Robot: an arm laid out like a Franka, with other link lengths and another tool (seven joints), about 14 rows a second.
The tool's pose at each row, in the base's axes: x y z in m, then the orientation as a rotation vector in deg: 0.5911 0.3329 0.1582 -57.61 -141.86 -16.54; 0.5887 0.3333 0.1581 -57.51 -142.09 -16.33; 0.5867 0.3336 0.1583 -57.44 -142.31 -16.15; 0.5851 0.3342 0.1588 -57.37 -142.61 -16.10; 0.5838 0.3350 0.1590 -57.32 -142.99 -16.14; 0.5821 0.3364 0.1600 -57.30 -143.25 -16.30; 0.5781 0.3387 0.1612 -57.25 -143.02 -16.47
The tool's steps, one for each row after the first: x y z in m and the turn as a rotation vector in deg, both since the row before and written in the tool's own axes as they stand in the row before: 0.0017 -0.0014 0.0010 0.12 -0.20 -0.11; 0.0015 -0.0012 0.0006 0.10 -0.20 -0.09; 0.0016 -0.0007 0.0003 -0.01 -0.25 -0.14; 0.0014 -0.0003 0.0005 -0.10 -0.31 -0.17; 0.0024 -0.0001 0.0001 -0.16 -0.19 -0.13; 0.0045 -0.0011 0.0010 -0.05 0.25 0.02
